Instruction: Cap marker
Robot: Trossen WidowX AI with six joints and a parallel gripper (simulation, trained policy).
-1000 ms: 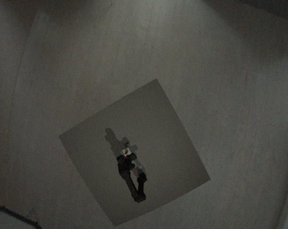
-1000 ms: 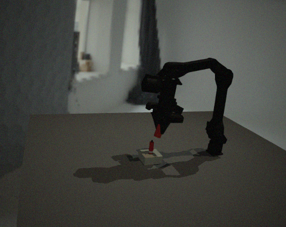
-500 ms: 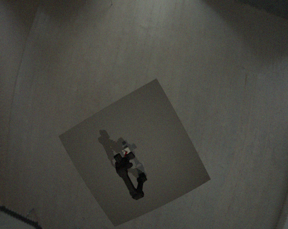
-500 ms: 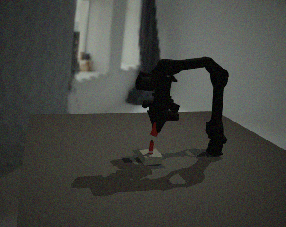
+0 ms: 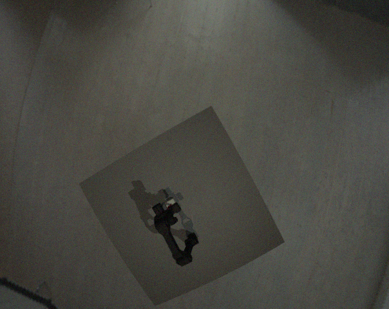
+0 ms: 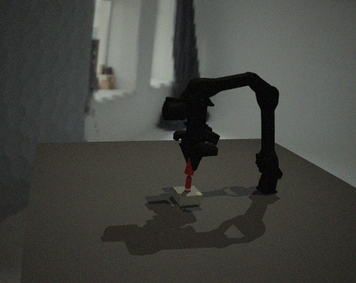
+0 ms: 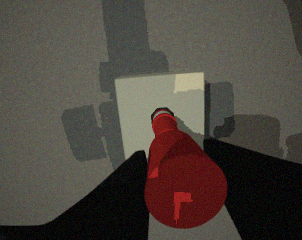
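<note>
My gripper tip is 1 cm short of the red marker and 4 cm above it. From my gripper tip the other things lie so: holder block: 1 cm ahead, 9 cm below; red cap: 1 cm above.
</note>
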